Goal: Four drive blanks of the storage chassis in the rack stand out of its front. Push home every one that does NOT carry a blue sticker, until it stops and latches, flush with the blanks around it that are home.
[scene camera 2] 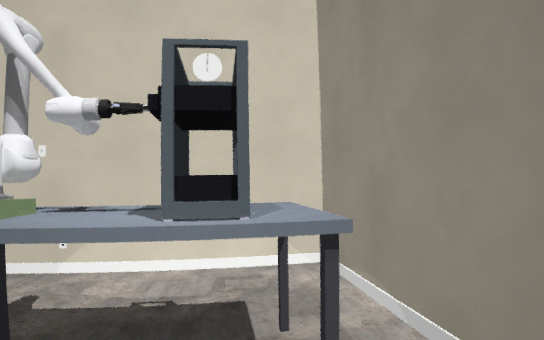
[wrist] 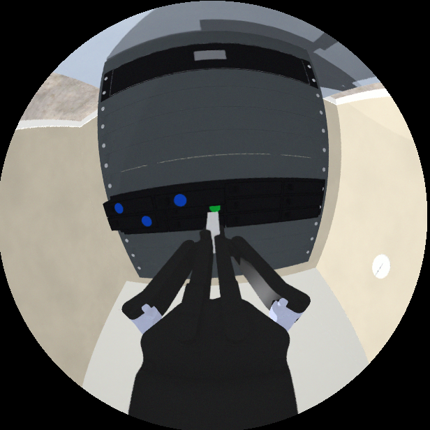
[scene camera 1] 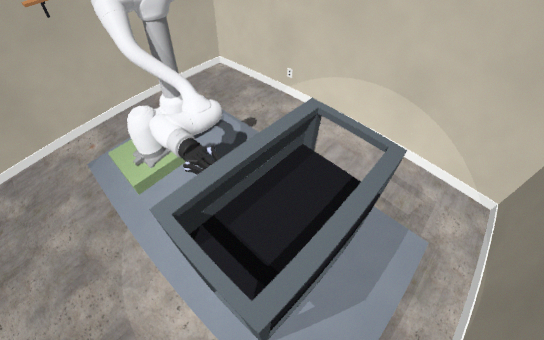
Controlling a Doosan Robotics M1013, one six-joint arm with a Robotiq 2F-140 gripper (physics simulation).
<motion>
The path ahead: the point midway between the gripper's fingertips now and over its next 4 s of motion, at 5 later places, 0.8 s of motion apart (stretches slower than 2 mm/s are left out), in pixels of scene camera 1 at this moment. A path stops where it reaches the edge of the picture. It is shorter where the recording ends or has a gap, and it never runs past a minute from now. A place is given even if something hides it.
The gripper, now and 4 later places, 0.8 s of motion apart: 232,184; 206,164; 173,181; 176,176; 176,176
</motion>
